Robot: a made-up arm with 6 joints. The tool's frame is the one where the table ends. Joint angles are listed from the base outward.
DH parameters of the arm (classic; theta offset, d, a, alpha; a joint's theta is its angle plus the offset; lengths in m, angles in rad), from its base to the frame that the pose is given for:
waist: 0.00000 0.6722 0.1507 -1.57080
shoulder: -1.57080 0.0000 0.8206 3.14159
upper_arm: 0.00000 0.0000 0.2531 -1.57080
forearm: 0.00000 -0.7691 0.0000 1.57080
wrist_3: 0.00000 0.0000 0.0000 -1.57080
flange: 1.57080 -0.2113 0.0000 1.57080
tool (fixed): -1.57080 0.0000 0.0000 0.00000
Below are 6 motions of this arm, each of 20 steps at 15 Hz.
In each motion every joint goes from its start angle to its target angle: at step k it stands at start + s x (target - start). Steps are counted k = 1, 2, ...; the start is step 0. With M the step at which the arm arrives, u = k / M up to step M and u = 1 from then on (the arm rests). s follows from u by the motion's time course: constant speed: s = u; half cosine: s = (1 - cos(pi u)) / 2; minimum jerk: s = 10 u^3 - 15 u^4 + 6 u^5.
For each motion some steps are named. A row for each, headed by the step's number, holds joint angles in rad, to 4 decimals.
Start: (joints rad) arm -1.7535 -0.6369 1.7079 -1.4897 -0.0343 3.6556
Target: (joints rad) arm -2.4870 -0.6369 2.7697 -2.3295 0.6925 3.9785
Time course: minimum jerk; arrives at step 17
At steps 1, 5, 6, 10, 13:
1: -1.7549 -0.6369 1.7099 -1.4913 -0.0329 3.6562
5: -1.8675 -0.6369 1.8729 -1.6202 0.0786 3.7058
6: -1.9294 -0.6369 1.9625 -1.6910 0.1400 3.7330
10: -2.2391 -0.6369 2.4109 -2.0457 0.4469 3.8694
13: -2.4220 -0.6369 2.6756 -2.2551 0.6281 3.9499

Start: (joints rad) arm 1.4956 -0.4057 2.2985 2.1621 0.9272 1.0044
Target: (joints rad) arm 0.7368 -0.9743 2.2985 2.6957 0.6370 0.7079
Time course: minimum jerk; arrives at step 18
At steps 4, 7, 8, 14, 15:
4: 1.4376 -0.4491 2.2985 2.2029 0.9050 0.9817
7: 1.2692 -0.5754 2.2985 2.3213 0.8406 0.9159
8: 1.1946 -0.6313 2.2985 2.3738 0.8121 0.8868
14: 0.7948 -0.9309 2.2985 2.6549 0.6592 0.7306
15: 0.7637 -0.9541 2.2985 2.6768 0.6473 0.7184

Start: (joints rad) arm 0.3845 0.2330 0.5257 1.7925 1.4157 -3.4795
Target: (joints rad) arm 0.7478 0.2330 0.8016 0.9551 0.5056 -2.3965
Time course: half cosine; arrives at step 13
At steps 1, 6, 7, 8, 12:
1: 0.3898 0.2330 0.5297 1.7803 1.4025 -3.4638
6: 0.5443 0.2330 0.6470 1.4243 1.0155 -3.0033
7: 0.5880 0.2330 0.6803 1.3233 0.9058 -2.8727
8: 0.6306 0.2330 0.7126 1.2253 0.7993 -2.7460
12: 0.7425 0.2330 0.7976 0.9673 0.5188 -2.4122

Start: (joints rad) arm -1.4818 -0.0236 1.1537 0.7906 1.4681 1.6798
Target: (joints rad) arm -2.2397 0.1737 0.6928 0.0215 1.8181 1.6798
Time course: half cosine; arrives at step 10
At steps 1, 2, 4, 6, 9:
1: -1.5003 -0.0188 1.1424 0.7718 1.4767 1.6798
2: -1.5542 -0.0048 1.1097 0.7172 1.5015 1.6798
4: -1.7436 0.0446 0.9945 0.5249 1.5890 1.6798
6: -1.9779 0.1055 0.8520 0.2872 1.6972 1.6798
9: -2.2212 0.1689 0.7041 0.0403 1.8095 1.6798

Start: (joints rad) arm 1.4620 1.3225 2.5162 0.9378 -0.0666 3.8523
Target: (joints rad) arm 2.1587 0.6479 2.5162 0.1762 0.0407 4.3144
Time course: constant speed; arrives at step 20
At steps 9, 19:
9: 1.7755 1.0189 2.5162 0.5951 -0.0183 4.0602
19: 2.1239 0.6816 2.5162 0.2143 0.0353 4.2913

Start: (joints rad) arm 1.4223 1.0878 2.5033 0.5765 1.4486 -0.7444
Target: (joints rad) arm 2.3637 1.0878 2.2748 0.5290 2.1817 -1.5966
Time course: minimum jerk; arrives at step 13
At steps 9, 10, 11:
9: 2.2005 1.0878 2.3144 0.5372 2.0546 -1.4488
10: 2.2844 1.0878 2.2941 0.5330 2.1199 -1.5248
11: 2.3368 1.0878 2.2813 0.5304 2.1608 -1.5723

